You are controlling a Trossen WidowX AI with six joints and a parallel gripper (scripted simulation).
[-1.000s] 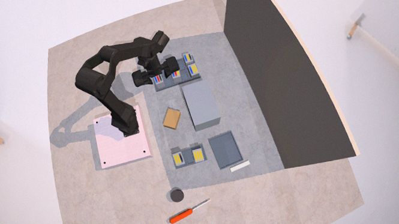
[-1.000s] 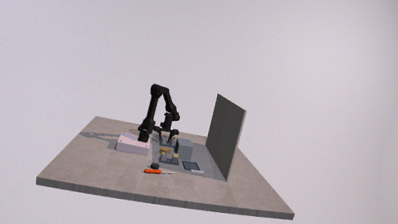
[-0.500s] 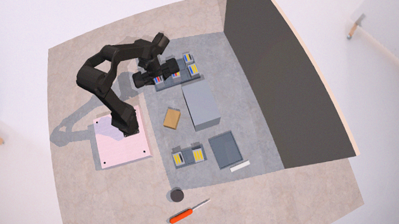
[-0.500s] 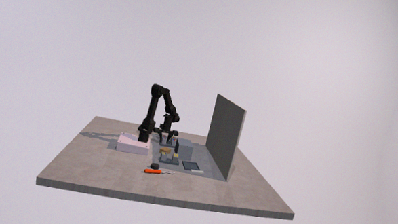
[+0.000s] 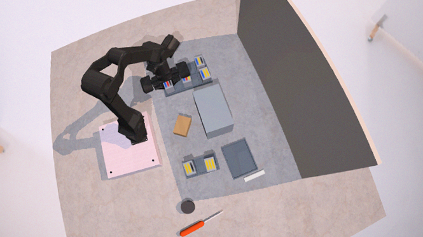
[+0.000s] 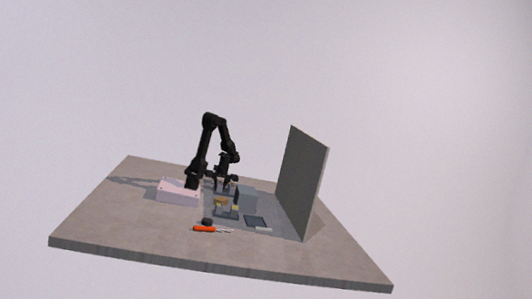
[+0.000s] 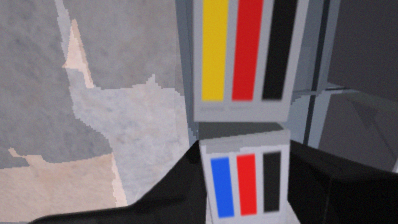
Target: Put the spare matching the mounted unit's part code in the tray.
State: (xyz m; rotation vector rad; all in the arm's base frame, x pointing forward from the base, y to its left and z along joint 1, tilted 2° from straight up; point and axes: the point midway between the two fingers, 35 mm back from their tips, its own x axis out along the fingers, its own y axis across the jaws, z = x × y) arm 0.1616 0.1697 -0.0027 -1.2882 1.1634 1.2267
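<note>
My gripper tip is now 17 cm short of the grey tray, 36 cm to the left of it and 1 cm above it. Round my gripper tip: rack (2 cm ahead, 34 cm to the right, 1 cm below); grey spare (2 cm above); mounted unit (13 cm ahead, 17 cm to the right, 3 cm above).
</note>
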